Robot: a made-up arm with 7 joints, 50 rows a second.
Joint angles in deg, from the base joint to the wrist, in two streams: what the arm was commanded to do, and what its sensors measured. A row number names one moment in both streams.
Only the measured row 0 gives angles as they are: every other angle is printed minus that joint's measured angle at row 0.
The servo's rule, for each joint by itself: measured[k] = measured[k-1] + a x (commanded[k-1-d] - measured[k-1]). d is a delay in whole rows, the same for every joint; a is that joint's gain. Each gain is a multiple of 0.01, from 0.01 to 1. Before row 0 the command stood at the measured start. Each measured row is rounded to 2 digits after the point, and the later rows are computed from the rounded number. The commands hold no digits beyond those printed.
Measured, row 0:
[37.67, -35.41, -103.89, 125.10, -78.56, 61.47, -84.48]
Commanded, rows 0 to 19:
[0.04, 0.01, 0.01, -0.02, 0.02, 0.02, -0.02]
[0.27, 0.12, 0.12, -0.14, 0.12, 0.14, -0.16]
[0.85, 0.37, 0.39, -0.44, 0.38, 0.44, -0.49]
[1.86, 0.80, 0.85, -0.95, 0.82, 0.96, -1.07]
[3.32, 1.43, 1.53, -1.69, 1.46, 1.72, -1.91]
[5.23, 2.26, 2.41, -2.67, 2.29, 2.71, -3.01]
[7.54, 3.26, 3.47, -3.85, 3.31, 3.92, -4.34]
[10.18, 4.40, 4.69, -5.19, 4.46, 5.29, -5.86]
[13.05, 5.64, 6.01, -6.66, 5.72, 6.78, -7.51]
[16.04, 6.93, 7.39, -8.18, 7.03, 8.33, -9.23]
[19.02, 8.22, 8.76, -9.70, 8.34, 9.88, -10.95]
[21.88, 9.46, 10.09, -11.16, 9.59, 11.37, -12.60]
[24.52, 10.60, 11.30, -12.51, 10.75, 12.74, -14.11]
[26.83, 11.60, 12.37, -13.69, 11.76, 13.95, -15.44]
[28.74, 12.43, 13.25, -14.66, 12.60, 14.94, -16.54]
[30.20, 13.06, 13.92, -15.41, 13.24, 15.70, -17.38]
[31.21, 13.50, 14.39, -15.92, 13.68, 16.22, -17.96]
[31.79, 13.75, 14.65, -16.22, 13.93, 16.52, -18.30]
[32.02, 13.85, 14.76, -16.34, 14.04, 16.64, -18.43]
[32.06, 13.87, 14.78, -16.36, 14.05, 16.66, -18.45]
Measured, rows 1 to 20:
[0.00, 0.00, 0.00, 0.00, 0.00, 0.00, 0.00]
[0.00, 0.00, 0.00, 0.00, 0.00, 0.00, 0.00]
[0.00, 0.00, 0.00, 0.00, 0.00, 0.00, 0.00]
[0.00, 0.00, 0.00, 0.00, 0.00, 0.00, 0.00]
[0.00, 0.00, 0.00, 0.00, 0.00, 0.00, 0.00]
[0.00, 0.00, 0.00, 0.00, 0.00, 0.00, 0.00]
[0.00, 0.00, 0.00, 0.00, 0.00, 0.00, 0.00]
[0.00, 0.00, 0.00, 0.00, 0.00, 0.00, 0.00]
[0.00, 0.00, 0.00, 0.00, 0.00, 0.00, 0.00]
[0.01, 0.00, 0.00, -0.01, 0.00, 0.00, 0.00]
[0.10, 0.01, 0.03, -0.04, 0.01, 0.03, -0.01]
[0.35, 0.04, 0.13, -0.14, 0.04, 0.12, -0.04]
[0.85, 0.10, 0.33, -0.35, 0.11, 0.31, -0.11]
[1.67, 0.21, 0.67, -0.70, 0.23, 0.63, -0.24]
[2.84, 0.37, 1.16, -1.21, 0.42, 1.11, -0.43]
[4.39, 0.60, 1.81, -1.90, 0.68, 1.76, -0.70]
[6.30, 0.90, 2.62, -2.76, 1.02, 2.57, -1.06]
[8.53, 1.28, 3.57, -3.77, 1.44, 3.54, -1.51]
[11.01, 1.73, 4.64, -4.92, 1.94, 4.64, -2.05]
[13.65, 2.25, 5.79, -6.16, 2.52, 5.85, -2.67]
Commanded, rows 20 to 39:
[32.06, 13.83, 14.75, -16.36, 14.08, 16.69, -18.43]
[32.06, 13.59, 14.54, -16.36, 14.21, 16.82, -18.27]
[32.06, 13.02, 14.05, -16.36, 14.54, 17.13, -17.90]
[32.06, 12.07, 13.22, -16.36, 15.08, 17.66, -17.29]
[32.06, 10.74, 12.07, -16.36, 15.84, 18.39, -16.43]
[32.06, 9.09, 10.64, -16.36, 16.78, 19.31, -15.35]
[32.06, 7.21, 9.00, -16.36, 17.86, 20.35, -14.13]
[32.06, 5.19, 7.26, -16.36, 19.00, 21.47, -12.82]
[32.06, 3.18, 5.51, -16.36, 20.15, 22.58, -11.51]
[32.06, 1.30, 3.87, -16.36, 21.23, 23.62, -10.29]
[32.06, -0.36, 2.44, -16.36, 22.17, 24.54, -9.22]
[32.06, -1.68, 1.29, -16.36, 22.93, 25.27, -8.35]
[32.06, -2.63, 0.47, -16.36, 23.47, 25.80, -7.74]
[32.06, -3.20, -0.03, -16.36, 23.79, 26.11, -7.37]
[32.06, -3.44, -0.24, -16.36, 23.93, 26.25, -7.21]
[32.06, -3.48, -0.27, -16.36, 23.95, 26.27, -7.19]
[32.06, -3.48, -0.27, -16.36, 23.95, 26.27, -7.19]
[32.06, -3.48, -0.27, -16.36, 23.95, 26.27, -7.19]
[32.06, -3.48, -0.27, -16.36, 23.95, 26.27, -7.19]
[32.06, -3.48, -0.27, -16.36, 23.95, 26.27, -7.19]
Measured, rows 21 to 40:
[16.37, 2.83, 6.99, -7.46, 3.16, 7.12, -3.37]
[19.06, 3.45, 8.20, -8.77, 3.84, 8.41, -4.12]
[21.62, 4.10, 9.37, -10.05, 4.55, 9.68, -4.91]
[23.97, 4.77, 10.46, -11.25, 5.27, 10.89, -5.72]
[26.03, 5.43, 11.43, -12.33, 5.99, 12.00, -6.54]
[27.74, 6.08, 12.26, -13.26, 6.68, 12.97, -7.34]
[29.08, 6.69, 12.93, -14.03, 7.33, 13.79, -8.11]
[30.05, 7.26, 13.44, -14.63, 7.93, 14.45, -8.83]
[30.71, 7.79, 13.82, -15.08, 8.48, 14.96, -9.50]
[31.16, 8.27, 14.08, -15.41, 8.98, 15.36, -10.13]
[31.46, 8.70, 14.21, -15.66, 9.45, 15.70, -10.70]
[31.66, 9.05, 14.17, -15.84, 9.91, 16.03, -11.20]
[31.79, 9.29, 13.90, -15.98, 10.38, 16.40, -11.63]
[31.88, 9.41, 13.39, -16.08, 10.87, 16.86, -11.97]
[31.94, 9.38, 12.62, -16.15, 11.40, 17.42, -12.21]
[31.98, 9.21, 11.61, -16.20, 11.98, 18.09, -12.34]
[32.01, 8.89, 10.39, -16.24, 12.61, 18.87, -12.37]
[32.03, 8.43, 9.02, -16.27, 13.29, 19.72, -12.31]
[32.04, 7.86, 7.58, -16.29, 14.00, 20.62, -12.17]
[32.05, 7.20, 6.14, -16.31, 14.74, 21.52, -11.96]

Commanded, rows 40 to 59:
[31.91, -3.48, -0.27, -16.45, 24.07, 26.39, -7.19]
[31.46, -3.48, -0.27, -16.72, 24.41, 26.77, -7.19]
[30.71, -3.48, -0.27, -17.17, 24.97, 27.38, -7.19]
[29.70, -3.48, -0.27, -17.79, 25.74, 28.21, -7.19]
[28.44, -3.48, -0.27, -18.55, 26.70, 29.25, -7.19]
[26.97, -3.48, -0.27, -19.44, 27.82, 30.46, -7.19]
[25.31, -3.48, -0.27, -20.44, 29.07, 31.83, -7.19]
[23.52, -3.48, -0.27, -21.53, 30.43, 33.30, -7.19]
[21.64, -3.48, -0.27, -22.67, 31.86, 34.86, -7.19]
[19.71, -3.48, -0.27, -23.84, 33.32, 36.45, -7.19]
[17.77, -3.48, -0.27, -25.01, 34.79, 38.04, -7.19]
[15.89, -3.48, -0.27, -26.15, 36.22, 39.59, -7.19]
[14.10, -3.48, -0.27, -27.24, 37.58, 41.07, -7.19]
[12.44, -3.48, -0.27, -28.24, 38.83, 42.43, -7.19]
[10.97, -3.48, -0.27, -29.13, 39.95, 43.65, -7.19]
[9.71, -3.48, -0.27, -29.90, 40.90, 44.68, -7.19]
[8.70, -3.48, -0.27, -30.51, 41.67, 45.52, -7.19]
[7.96, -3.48, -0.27, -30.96, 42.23, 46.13, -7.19]
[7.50, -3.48, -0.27, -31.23, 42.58, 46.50, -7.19]
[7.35, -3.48, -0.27, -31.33, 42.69, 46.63, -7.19]
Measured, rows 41 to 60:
[32.05, 6.49, 4.78, -16.32, 15.48, 22.38, -11.71]
[32.05, 5.76, 3.57, -16.33, 16.20, 23.17, -11.43]
[32.05, 5.04, 2.56, -16.34, 16.88, 23.85, -11.15]
[32.05, 4.36, 1.78, -16.35, 17.51, 24.40, -10.87]
[32.05, 3.73, 1.21, -16.35, 18.09, 24.83, -10.61]
[32.05, 3.15, 0.80, -16.35, 18.62, 25.16, -10.37]
[32.05, 2.62, 0.50, -16.35, 19.10, 25.42, -10.15]
[32.05, 2.13, 0.28, -16.35, 19.54, 25.62, -9.94]
[32.05, 1.68, 0.13, -16.35, 19.94, 25.77, -9.75]
[32.00, 1.27, 0.02, -16.38, 20.31, 25.91, -9.57]
[31.82, 0.89, -0.06, -16.47, 20.68, 26.11, -9.40]
[31.45, 0.54, -0.12, -16.65, 21.07, 26.40, -9.25]
[30.87, 0.22, -0.16, -16.95, 21.49, 26.82, -9.11]
[30.07, -0.08, -0.19, -17.37, 21.96, 27.38, -8.98]
[29.05, -0.35, -0.21, -17.91, 22.49, 28.09, -8.85]
[27.82, -0.60, -0.23, -18.57, 23.08, 28.95, -8.73]
[26.40, -0.83, -0.24, -19.34, 23.74, 29.95, -8.62]
[24.83, -1.04, -0.25, -20.21, 24.47, 31.08, -8.52]
[23.14, -1.24, -0.26, -21.15, 25.27, 32.32, -8.43]
[21.37, -1.42, -0.26, -22.15, 26.13, 33.64, -8.34]

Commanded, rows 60 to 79:
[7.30, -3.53, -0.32, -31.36, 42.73, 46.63, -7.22]
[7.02, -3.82, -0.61, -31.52, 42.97, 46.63, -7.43]
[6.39, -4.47, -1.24, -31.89, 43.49, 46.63, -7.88]
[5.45, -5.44, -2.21, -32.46, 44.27, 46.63, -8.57]
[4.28, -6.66, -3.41, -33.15, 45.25, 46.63, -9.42]
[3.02, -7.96, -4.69, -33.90, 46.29, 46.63, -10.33]
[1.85, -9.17, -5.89, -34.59, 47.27, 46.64, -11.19]
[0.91, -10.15, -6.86, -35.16, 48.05, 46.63, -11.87]
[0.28, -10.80, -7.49, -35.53, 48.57, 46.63, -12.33]
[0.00, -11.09, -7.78, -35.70, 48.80, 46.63, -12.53]
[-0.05, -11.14, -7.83, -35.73, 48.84, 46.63, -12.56]
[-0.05, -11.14, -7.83, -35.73, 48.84, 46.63, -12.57]
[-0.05, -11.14, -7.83, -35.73, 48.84, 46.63, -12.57]
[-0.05, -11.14, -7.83, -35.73, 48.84, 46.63, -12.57]
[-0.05, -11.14, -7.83, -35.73, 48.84, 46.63, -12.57]
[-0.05, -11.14, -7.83, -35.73, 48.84, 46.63, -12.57]
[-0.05, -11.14, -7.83, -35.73, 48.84, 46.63, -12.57]
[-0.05, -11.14, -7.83, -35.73, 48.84, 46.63, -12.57]
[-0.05, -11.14, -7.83, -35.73, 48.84, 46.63, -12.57]
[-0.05, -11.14, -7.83, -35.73, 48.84, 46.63, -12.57]
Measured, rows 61 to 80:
[19.56, -1.58, -0.26, -23.19, 27.04, 35.01, -8.26]
[17.76, -1.73, -0.26, -24.24, 27.99, 36.40, -8.19]
[16.00, -1.87, -0.26, -25.28, 28.97, 37.79, -8.12]
[14.34, -2.00, -0.26, -26.28, 29.96, 39.14, -8.05]
[12.81, -2.12, -0.26, -27.22, 30.94, 40.41, -7.99]
[11.45, -2.23, -0.26, -28.08, 31.91, 41.59, -7.93]
[10.30, -2.33, -0.26, -28.83, 32.84, 42.63, -7.88]
[9.38, -2.42, -0.26, -29.45, 33.72, 43.52, -7.83]
[8.71, -2.50, -0.26, -29.94, 34.53, 44.24, -7.79]
[8.24, -2.58, -0.28, -30.31, 35.27, 44.79, -7.75]
[7.84, -2.68, -0.37, -30.62, 35.96, 45.21, -7.73]
[7.36, -2.82, -0.61, -30.95, 36.64, 45.54, -7.74]
[6.73, -3.03, -1.06, -31.34, 37.33, 45.79, -7.80]
[5.92, -3.32, -1.72, -31.81, 38.04, 45.98, -7.91]
[4.96, -3.69, -2.55, -32.35, 38.78, 46.13, -8.08]
[3.93, -4.13, -3.49, -32.93, 39.54, 46.25, -8.30]
[2.93, -4.61, -4.43, -33.51, 40.31, 46.34, -8.55]
[2.06, -5.11, -5.29, -34.04, 41.05, 46.41, -8.81]
[1.38, -5.59, -5.99, -34.47, 41.75, 46.46, -9.07]
[0.91, -6.03, -6.51, -34.80, 42.39, 46.50, -9.31]

